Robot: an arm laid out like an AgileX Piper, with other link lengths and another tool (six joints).
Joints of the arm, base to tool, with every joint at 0 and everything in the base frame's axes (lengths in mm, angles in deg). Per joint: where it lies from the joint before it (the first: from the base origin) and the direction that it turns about. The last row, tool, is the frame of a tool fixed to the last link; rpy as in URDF.
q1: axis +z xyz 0 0 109.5
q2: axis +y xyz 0 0 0
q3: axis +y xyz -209 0 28.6
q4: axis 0.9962 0 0.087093 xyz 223.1 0 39.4
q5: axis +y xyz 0 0 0
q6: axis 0.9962 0 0.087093 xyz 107.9 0 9.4
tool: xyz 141.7 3 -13.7 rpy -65.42 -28.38 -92.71
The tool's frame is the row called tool.
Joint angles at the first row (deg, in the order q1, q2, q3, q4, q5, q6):
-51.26, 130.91, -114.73, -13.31, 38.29, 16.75
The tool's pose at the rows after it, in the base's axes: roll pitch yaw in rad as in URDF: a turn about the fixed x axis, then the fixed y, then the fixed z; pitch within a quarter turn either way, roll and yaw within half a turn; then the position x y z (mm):
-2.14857, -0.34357, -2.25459, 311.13, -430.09, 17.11
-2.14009, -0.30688, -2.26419, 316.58, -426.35, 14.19
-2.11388, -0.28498, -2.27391, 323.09, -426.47, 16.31
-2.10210, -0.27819, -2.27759, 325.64, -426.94, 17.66
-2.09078, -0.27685, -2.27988, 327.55, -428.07, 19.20
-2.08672, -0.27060, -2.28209, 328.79, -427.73, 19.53
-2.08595, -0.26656, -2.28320, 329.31, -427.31, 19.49
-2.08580, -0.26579, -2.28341, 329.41, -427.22, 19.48
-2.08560, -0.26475, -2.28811, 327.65, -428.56, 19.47
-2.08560, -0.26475, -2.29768, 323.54, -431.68, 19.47
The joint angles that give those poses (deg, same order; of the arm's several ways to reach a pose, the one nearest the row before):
-51.26, 131.78, -114.81, -12.50, 37.13, 16.75
-51.26, 132.09, -114.80, -10.32, 36.79, 16.76
-51.26, 132.15, -114.80, -8.82, 35.55, 16.76
-51.26, 132.16, -114.81, -8.32, 34.98, 16.75
-51.26, 132.16, -114.81, -8.14, 34.38, 16.75
-51.26, 132.15, -114.80, -7.74, 34.22, 16.75
-51.26, 132.16, -114.81, -7.50, 34.22, 16.75
-51.26, 132.15, -114.80, -7.46, 34.22, 16.76
-51.51, 132.15, -114.80, -7.40, 34.22, 16.76
-52.06, 132.15, -114.81, -7.40, 34.22, 16.76

